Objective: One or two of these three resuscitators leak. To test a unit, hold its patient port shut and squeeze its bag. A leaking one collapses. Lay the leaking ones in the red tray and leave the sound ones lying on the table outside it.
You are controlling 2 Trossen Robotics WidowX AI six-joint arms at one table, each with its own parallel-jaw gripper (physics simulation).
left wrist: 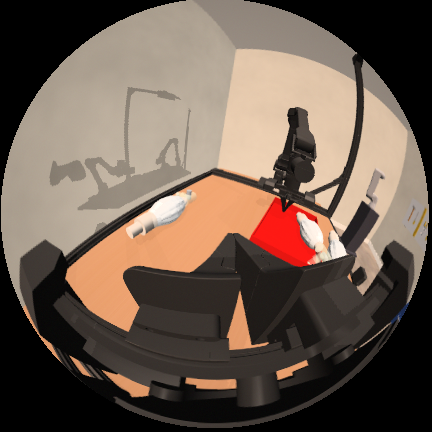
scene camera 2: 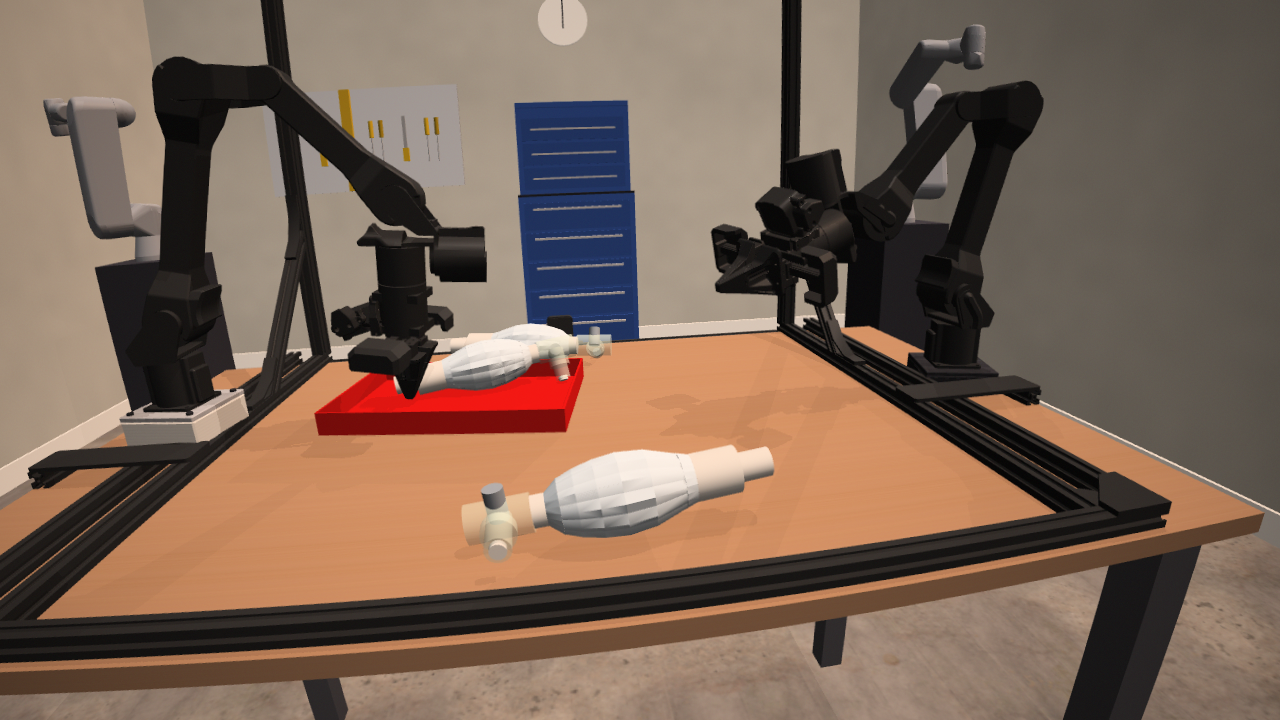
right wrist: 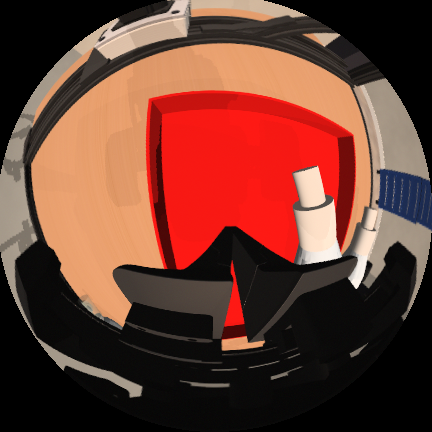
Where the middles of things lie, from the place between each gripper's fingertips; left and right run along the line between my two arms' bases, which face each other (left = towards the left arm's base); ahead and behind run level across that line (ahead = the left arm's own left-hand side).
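My right hand: 10 mm above the red tray (scene camera 2: pixel 535 402), 40 mm past, 60 mm to the right. By its middle, the red tray is nearer to my right hand than to my left hand.
My left hand: 150 mm above the red tray, 150 mm past, 320 mm to the left.
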